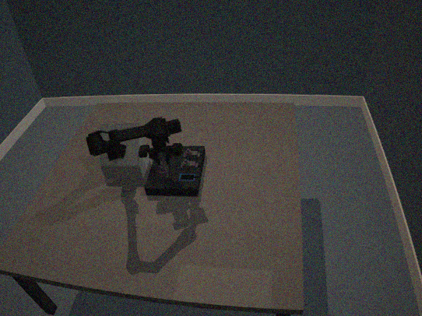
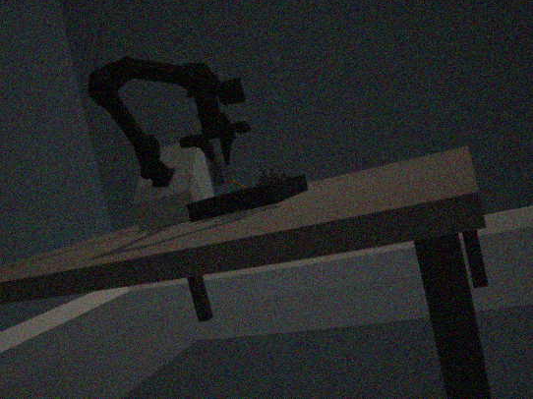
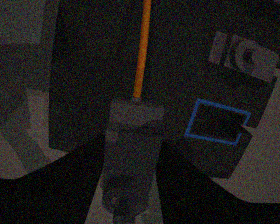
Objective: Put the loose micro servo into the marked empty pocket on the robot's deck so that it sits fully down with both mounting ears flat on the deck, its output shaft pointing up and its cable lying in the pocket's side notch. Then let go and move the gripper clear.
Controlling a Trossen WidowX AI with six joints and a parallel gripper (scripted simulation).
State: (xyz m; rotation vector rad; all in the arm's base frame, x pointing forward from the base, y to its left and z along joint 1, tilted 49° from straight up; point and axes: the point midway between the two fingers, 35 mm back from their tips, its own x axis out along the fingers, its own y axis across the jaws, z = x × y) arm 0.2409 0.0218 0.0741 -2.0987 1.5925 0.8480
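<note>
My gripper tip is 10 cm above the dark deck, 7 cm to the right of it and 2 cm past it.
</note>
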